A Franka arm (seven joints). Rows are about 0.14 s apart.
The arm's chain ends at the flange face. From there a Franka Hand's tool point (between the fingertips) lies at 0.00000 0.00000 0.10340 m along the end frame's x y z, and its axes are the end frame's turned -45 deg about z.
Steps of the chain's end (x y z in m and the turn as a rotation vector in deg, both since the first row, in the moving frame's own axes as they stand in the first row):
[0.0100 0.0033 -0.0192 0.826 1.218 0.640]
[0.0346 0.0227 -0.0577 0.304 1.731 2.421]
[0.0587 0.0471 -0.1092 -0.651 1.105 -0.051]
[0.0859 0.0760 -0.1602 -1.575 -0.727 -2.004]
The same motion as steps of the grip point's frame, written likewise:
[0.0073 0.0099 -0.0192 -0.277 1.445 0.640]
[0.0110 0.0424 -0.0577 -1.009 1.439 2.421]
[0.0088 0.0771 -0.1092 -1.242 0.321 -0.051]
[0.0041 0.1156 -0.1602 -0.600 -1.628 -2.004]

